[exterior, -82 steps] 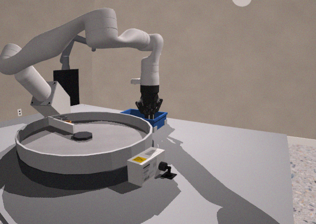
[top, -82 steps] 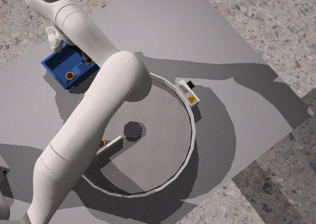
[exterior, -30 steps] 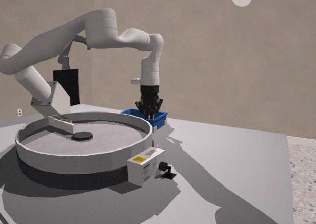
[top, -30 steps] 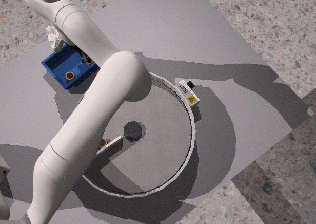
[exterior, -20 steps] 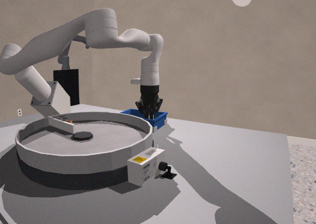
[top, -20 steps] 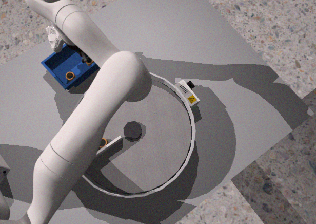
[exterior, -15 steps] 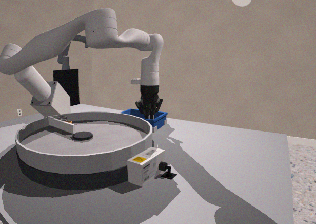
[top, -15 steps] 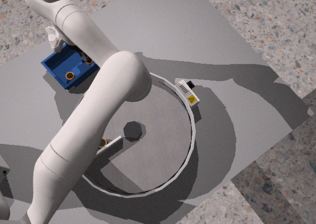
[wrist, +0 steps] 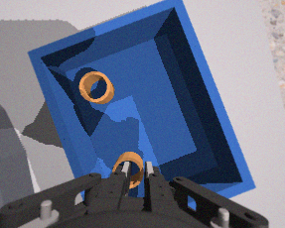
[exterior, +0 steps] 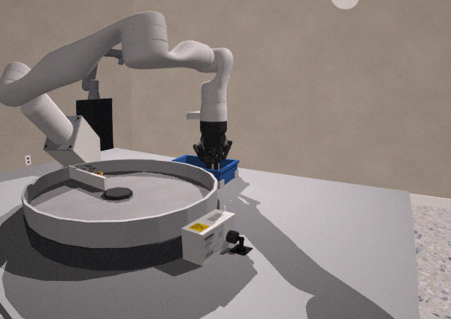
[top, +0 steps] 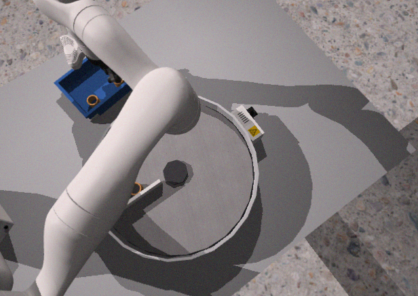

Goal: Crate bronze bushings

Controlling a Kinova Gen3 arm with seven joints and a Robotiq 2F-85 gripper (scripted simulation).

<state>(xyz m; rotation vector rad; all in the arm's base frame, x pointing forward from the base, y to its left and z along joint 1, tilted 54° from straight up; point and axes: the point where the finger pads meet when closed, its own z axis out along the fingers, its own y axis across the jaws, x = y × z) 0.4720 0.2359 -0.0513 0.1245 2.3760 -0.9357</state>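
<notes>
The blue crate lies 50 mm behind my hand, 20 mm to the left of it and 10 mm below it. From my hand the other things lie so: round turning table 340 mm to the right, 40 mm behind, 10 mm above.
</notes>
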